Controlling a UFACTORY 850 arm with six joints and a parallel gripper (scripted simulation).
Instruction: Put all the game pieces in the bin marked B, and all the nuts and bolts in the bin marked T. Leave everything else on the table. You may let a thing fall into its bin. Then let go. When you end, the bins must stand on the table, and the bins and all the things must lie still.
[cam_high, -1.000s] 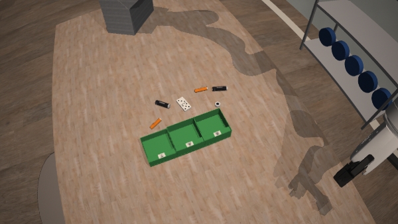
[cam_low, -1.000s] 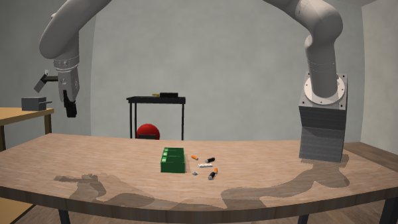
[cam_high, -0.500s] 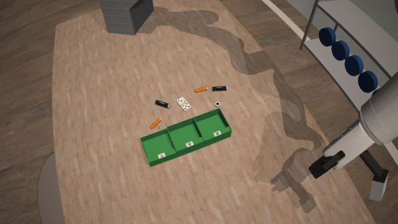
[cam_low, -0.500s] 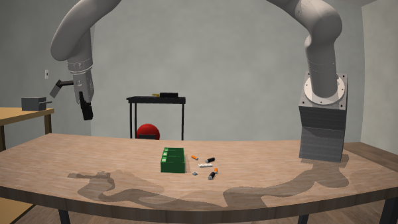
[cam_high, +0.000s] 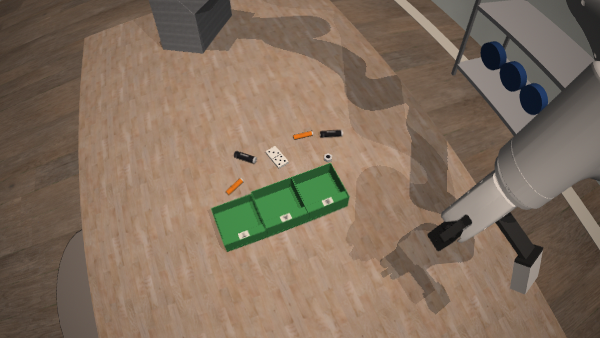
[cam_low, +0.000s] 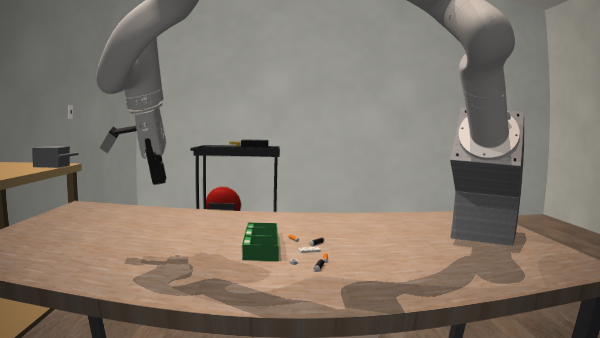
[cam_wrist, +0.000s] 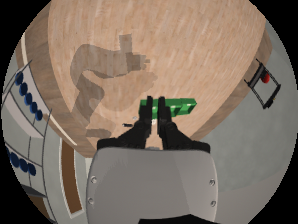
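Now: the green three-compartment bin row 200 mm to the right of my hand, 200 mm behind it and 180 mm below it. Also, from my hand: orange battery (280 mm behind, 270 mm to the right, 200 mm below); then grey nut (300 mm behind, 200 mm below, 70 mm to the right); then white domino (330 mm behind, 200 mm below, 170 mm to the right).
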